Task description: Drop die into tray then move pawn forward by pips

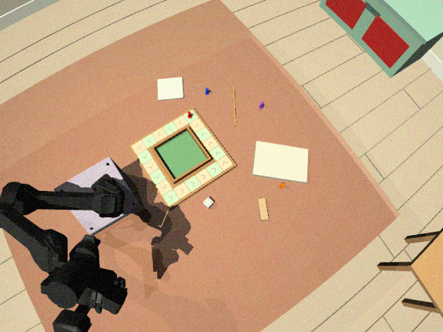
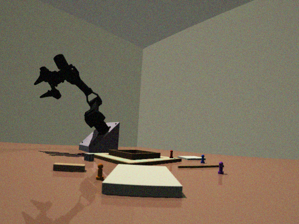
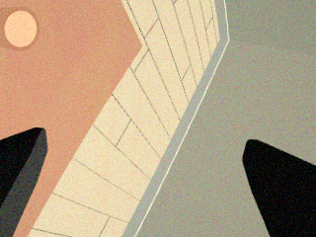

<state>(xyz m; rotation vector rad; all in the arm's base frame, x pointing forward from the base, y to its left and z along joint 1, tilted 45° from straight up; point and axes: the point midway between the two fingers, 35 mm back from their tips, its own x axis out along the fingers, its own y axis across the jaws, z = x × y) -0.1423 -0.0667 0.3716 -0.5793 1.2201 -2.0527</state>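
The white die is 42 cm ahead of my gripper tip, 10 cm to the left of it and 28 cm below it. The rest, counted from my gripper tip: orange pawn (66 cm ahead, 2 cm to the right, 28 cm below); wooden block (56 cm ahead, 4 cm to the right, 29 cm below); red pawn (58 cm ahead, 40 cm to the left, 27 cm below).
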